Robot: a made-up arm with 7 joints.
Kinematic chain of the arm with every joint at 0, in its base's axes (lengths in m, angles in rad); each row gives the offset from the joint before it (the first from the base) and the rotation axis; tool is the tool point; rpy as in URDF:
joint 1: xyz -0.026 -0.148 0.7 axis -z
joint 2: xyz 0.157 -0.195 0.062 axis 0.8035 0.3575 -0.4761
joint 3: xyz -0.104 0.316 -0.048 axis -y
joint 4: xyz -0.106 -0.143 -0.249 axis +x
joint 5: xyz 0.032 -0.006 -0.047 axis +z
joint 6: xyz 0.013 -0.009 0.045 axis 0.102 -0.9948 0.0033
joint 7: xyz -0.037 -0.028 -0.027 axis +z
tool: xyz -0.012 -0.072 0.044 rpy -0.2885 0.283 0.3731
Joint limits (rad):
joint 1: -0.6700..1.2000
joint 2: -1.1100..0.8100
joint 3: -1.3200..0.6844
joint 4: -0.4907..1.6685
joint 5: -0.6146..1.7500
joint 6: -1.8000..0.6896
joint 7: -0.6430..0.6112
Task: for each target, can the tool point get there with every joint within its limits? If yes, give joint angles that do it. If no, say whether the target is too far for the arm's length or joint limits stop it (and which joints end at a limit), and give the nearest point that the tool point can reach.
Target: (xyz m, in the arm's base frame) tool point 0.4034 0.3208 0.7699
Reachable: no: joint limits stop it (at a limit: joint 2, joint 3, joint 4, joint 5, joint 6, joint 7) | nearest point 0.1972 0.0957 0.6431 | short by 0.331 m
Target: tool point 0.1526 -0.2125 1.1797
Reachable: no: joint limits stop it (at a limit: joint 1, joint 2, joint 3, joint 4, joint 5, joint 7) | nearest point -0.0290 -0.2022 1.0176 | short by 0.244 m
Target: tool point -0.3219 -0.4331 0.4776
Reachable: yes | joints 0.8377 -0.7677 -0.3281 0.9023 -0.1832 -1.3713 -0.4361
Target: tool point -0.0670 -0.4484 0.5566
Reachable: yes | joints -0.4826 -0.3537 -0.6798 0.5960 -0.2703 -0.7611 -0.3499
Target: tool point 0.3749 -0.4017 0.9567
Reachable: no: joint limits stop it (at a limit: joint 2, joint 3, joint 4, joint 5, joint 6, joint 7) | nearest point 0.2191 -0.3031 0.7403 | short by 0.284 m
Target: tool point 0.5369 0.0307 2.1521
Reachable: no: too far | nearest point -0.0164 -0.0037 1.0789 | short by 1.208 m
